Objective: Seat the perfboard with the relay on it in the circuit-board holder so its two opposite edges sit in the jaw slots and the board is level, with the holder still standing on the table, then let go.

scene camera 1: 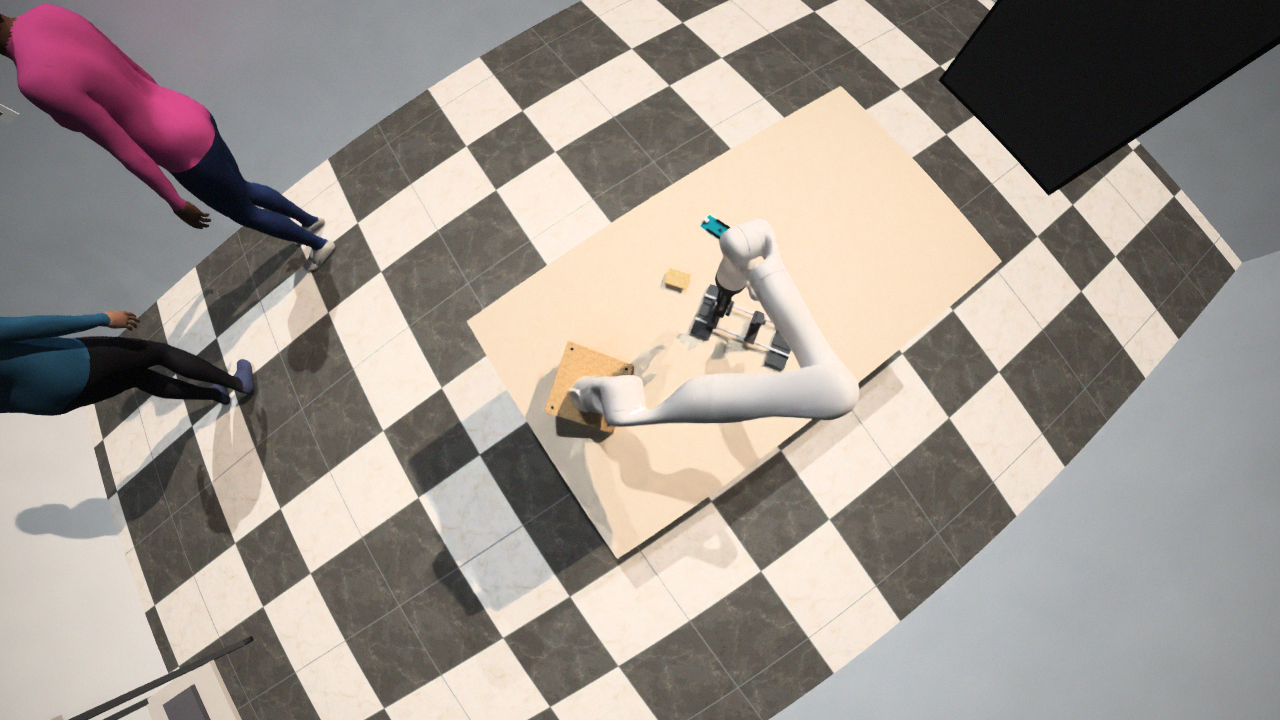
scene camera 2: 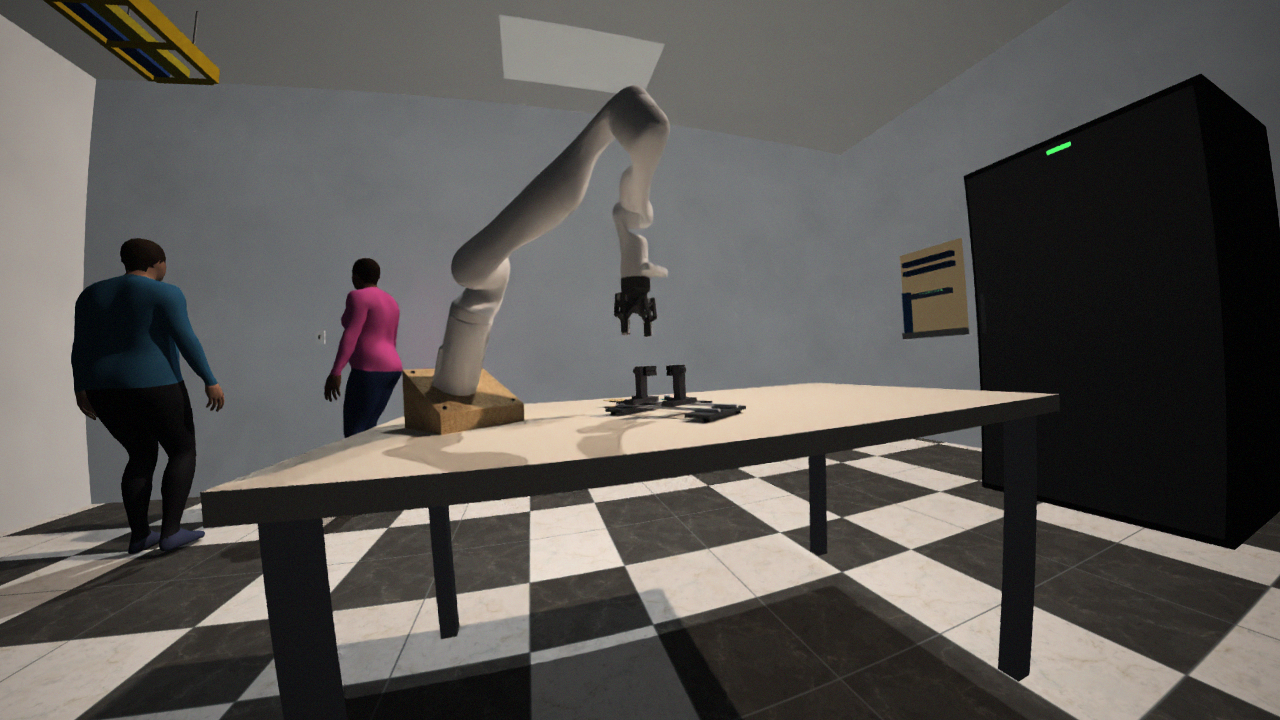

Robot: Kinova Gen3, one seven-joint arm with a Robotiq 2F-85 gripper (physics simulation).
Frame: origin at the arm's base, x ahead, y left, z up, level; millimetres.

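Seen in the pictures: gripper, fingertip midpoint: (scene camera 1: 723,296) (scene camera 2: 637,335); arm's base, origin of the base link: (scene camera 1: 587,392) (scene camera 2: 456,386).
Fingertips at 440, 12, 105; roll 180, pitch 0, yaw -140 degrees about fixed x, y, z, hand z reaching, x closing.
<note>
Offsets run from my fingertips to a thing's middle, as dx, dy, dz. Level surfaces: height alone.
The circuit-board holder @[+63, -75, -138] (scene camera 1: 754,327) (scene camera 2: 716,412) stands on the table, with black feet, pale rods and two upright jaws. No board shows between its jaws in the second view. A small tan-yellow flat piece @[-34, +159, -186] (scene camera 1: 676,279) lies left of the holder in the first view and looks like the perfboard; its relay is too small to make out. My gripper (scene camera 1: 723,311) (scene camera 2: 637,333) is open and empty, pointing down above the holder's jaws with a visible gap in the second view. In the first view the wrist and gripper hide part of the holder.
A small teal part @[+172, +245, -190] (scene camera 1: 713,225) lies near the far table edge, beside my wrist. My arm's wooden base block (scene camera 1: 572,367) (scene camera 2: 478,413) stands on the table @[dz -196] (scene camera 1: 877,197) (scene camera 2: 850,402). A black cabinet (scene camera 1: 1109,80) (scene camera 2: 1100,313) and two people stand beyond the table.
</note>
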